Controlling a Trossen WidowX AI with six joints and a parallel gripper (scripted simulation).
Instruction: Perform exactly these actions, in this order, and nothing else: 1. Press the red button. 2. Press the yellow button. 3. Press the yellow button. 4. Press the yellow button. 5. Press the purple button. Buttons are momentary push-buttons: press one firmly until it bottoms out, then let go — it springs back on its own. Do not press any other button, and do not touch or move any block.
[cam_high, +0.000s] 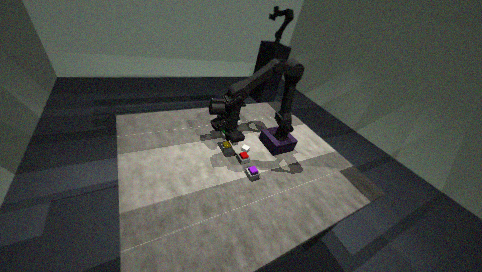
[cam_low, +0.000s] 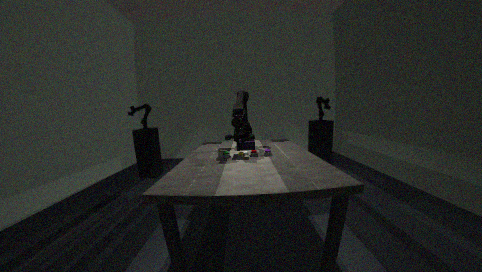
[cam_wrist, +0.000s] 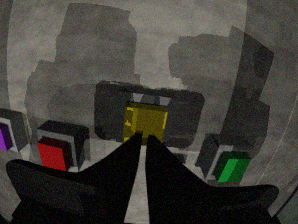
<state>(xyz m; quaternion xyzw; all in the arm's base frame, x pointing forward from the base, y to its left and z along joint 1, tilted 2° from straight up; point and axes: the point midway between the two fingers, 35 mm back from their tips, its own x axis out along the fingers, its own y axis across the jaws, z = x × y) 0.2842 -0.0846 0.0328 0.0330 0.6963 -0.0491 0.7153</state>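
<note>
Right now my gripper tip is 30 mm above the yellow button. Also, from my gripper tip: red button (100 mm to the left, 40 mm behind, 30 mm below); small dark block (70 mm behind, 50 mm below, 30 mm to the right); green button (100 mm to the right, 50 mm behind, 30 mm below).
</note>
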